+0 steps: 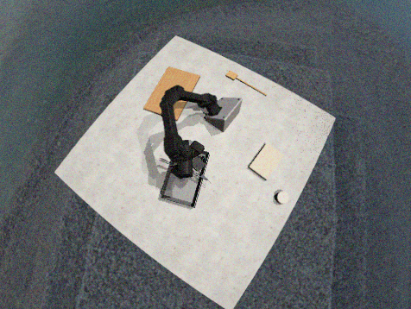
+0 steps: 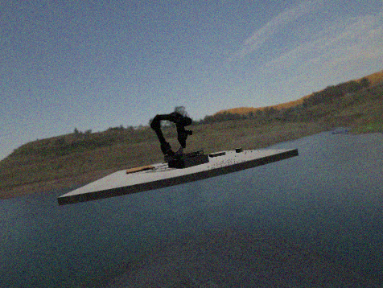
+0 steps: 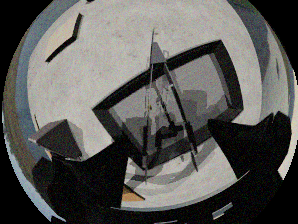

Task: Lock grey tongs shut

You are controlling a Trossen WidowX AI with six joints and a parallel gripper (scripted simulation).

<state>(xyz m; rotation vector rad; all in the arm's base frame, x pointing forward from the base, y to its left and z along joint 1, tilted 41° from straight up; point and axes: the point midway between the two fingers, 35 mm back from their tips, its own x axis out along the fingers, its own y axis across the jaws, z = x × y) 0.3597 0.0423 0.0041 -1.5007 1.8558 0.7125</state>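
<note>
My gripper tip is 50 mm short of the roasting tin, 10 mm to the left of it and 100 mm above it. The rest, counted from my gripper tip: pale square block: 230 mm behind, 350 mm to the left, 110 mm below; wooden board: 400 mm behind, 360 mm to the right, 120 mm below.
</note>
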